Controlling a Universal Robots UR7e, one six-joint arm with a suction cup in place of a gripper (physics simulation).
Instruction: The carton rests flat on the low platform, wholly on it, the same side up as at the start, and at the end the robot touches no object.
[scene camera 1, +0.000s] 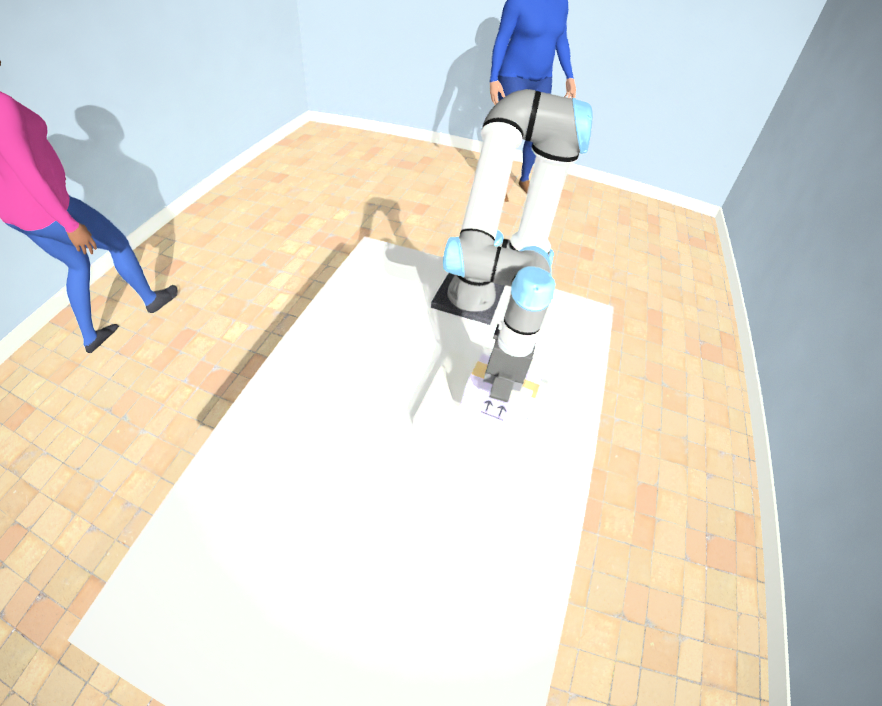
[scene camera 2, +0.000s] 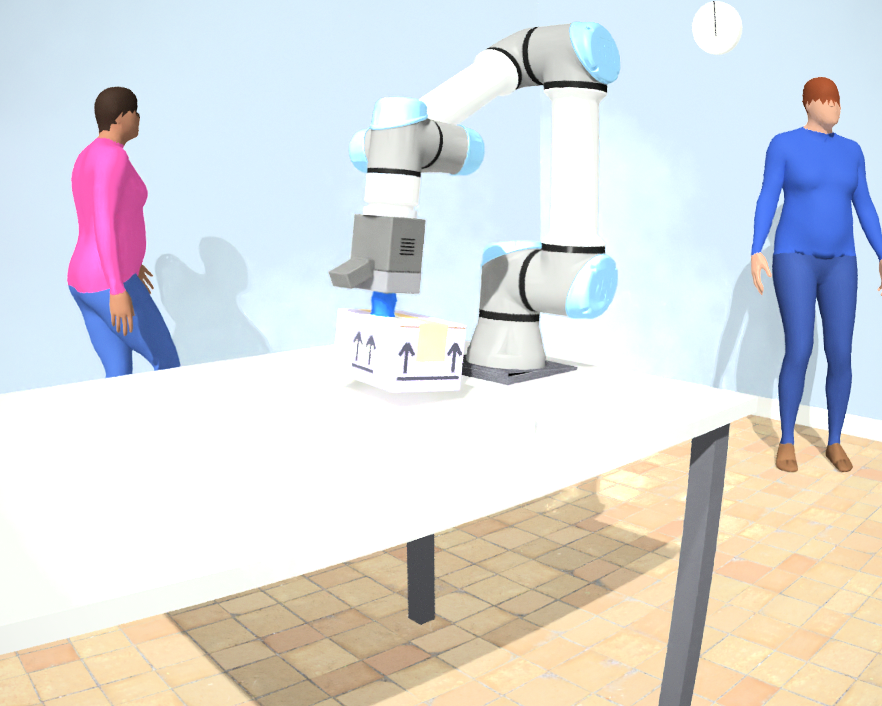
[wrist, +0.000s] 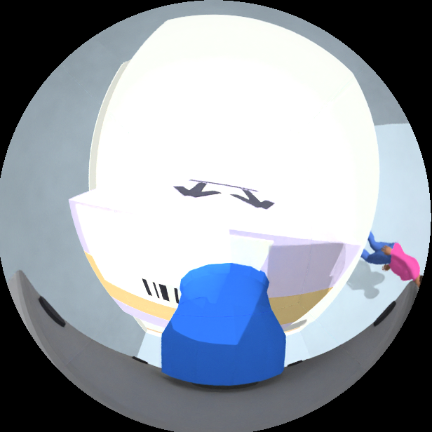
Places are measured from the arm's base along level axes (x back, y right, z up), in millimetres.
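Pixels of known places: hand at its tool point: (scene camera 2: 380, 324); arm's base at its link origin: (scene camera 1: 471, 296) (scene camera 2: 505, 362).
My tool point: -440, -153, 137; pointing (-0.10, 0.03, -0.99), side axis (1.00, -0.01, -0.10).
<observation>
For each thing: its top centre in the pictures, then the offset to it from my tool point, as dx, dy, dz. "spot": a spot on its surface instead. Level surfaces: height alone.
- white carton at its top centre: (scene camera 2: 397, 310) (scene camera 1: 505, 378) +25, -7, +17
- low white platform at a spot on its surface: (scene camera 1: 431, 392) spot: +21, +161, -107
- white table at its surface level: dz -154
The white carton (scene camera 1: 494, 410) (scene camera 2: 400, 357) (wrist: 125, 250), with dark up arrows and a yellow-orange band, is upright and about level. My gripper (scene camera 1: 507, 371) (scene camera 2: 383, 312) (wrist: 224, 300) has its blue suction cup on the carton's top; in scene camera 1 the grey tool body hides the cup. The low white platform (scene camera 1: 431, 392) blends into the white table; its shaded left side shows in scene camera 1. The carton is low over the platform area, with a faint shadow beneath it. Whether its bottom touches the platform, and where the platform's other edges lie, I cannot tell.
The white table (scene camera 1: 331, 552) (scene camera 2: 220, 478) carries the arm's dark base plate (scene camera 1: 445, 303) (scene camera 2: 507, 376) close behind the carton. A person in pink (scene camera 1: 33, 169) (scene camera 2: 110, 213) (wrist: 404, 261) and a person in blue (scene camera 1: 531, 40) (scene camera 2: 812, 191) stand away from the table.
</observation>
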